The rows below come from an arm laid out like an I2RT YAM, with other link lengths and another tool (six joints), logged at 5 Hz.
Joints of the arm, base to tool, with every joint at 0 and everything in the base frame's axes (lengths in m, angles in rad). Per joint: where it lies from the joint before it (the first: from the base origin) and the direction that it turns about. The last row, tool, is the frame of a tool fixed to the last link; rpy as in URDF.
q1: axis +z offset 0 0 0.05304
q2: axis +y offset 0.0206 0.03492 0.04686
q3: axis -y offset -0.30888 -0.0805 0
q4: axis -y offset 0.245 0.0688 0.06
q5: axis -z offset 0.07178 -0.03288 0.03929
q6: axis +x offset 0.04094 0 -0.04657
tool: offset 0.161 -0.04 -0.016 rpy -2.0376 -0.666 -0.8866
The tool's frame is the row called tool.
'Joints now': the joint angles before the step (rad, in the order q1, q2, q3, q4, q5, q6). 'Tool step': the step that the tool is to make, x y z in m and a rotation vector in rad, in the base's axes. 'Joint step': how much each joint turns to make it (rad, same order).
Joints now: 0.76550 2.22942 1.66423 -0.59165 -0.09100 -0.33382
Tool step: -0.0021 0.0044 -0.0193 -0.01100 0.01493 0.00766
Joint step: 0.00750 0.03962 -0.00131 0.02263 -0.00235 0.00083
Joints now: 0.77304 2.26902 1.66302 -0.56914 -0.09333 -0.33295
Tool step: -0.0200 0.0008 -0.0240 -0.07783 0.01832 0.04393
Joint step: 0.04147 0.03394 -0.01826 -0.01741 0.03795 -0.01702
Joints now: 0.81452 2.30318 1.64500 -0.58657 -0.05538 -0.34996
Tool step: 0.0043 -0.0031 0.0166 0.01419 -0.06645 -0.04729
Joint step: 0.01153 -0.05205 -0.05262 0.05742 0.05692 0.04166
